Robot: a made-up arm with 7 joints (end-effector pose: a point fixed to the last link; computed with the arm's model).
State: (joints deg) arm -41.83 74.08 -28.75 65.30 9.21 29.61 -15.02
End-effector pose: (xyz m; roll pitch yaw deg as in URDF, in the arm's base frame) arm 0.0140 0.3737 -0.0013 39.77 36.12 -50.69
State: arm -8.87 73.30 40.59 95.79 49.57 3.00 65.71
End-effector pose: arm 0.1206 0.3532 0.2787 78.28 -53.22 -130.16
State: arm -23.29 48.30 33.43 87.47 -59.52 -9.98 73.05
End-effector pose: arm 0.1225 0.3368 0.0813 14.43 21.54 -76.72
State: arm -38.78 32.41 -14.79 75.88 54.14 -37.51 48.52
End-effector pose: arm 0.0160 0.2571 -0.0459 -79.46 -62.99 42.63
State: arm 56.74 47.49 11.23 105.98 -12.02 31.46 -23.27
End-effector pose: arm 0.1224 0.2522 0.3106 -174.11 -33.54 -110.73
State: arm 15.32 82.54 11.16 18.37 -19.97 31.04 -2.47
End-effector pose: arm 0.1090 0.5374 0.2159 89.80 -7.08 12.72
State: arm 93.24 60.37 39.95 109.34 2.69 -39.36 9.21
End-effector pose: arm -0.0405 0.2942 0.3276 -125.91 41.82 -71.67
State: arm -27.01 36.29 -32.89 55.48 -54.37 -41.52 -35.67
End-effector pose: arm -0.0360 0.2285 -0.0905 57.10 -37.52 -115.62
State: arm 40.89 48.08 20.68 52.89 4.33 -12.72 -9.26
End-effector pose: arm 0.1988 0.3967 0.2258 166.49 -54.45 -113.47
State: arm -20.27 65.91 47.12 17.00 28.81 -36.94 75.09
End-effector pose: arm 0.0291 0.5437 0.1318 45.92 -54.58 -51.94
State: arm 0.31 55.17 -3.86 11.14 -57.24 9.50 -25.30
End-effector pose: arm 0.0691 0.4462 -0.0273 72.88 47.75 -41.65
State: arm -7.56 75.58 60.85 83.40 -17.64 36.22 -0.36
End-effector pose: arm 0.0973 0.3814 0.2970 128.62 -33.52 -41.98
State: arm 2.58 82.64 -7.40 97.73 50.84 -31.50 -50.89
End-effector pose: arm 0.1403 0.3172 0.2087 178.15 -49.55 -145.70
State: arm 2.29 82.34 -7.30 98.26 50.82 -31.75 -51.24
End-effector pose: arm 0.1394 0.3156 0.2075 179.05 -49.67 -146.77
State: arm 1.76 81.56 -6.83 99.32 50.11 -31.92 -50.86
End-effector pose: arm 0.1377 0.3123 0.2053 179.23 -49.49 -148.34
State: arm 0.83 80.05 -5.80 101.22 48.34 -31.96 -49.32
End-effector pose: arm 0.1345 0.3065 0.2019 178.22 -48.81 -150.60
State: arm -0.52 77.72 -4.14 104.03 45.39 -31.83 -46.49
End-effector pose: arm 0.1293 0.2981 0.1973 175.94 -47.43 -153.48
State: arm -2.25 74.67 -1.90 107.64 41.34 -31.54 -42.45
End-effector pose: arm 0.1218 0.2877 0.1924 172.38 -45.17 -156.60
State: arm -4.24 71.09 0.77 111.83 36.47 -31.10 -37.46
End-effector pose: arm 0.1122 0.2762 0.1878 167.78 -42.03 -159.46
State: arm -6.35 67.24 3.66 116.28 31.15 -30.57 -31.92
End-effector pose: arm 0.1008 0.2647 0.1840 162.50 -38.16 -161.60
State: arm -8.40 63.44 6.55 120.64 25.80 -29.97 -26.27
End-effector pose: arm 0.0888 0.2539 0.1813 156.94 -33.91 -162.73
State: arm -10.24 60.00 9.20 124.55 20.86 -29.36 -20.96
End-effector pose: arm 0.0774 0.2445 0.1795 151.59 -29.77 -162.90
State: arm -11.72 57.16 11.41 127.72 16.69 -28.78 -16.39
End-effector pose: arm 0.0678 0.2369 0.1784 146.91 -26.19 -162.38
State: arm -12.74 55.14 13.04 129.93 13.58 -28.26 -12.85
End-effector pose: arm 0.0610 0.2316 0.1778 143.19 -23.51 -161.51
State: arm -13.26 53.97 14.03 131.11 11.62 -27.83 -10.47
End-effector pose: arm 0.0574 0.2285 0.1776 140.59 -21.88 -160.60
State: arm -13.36 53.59 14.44 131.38 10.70 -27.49 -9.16
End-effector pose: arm 0.0565 0.2276 0.1777 138.99 -21.21 -159.82
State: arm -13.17 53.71 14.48 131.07 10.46 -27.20 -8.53
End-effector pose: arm 0.0576 0.2281 0.1779 138.02 -21.15 -159.16
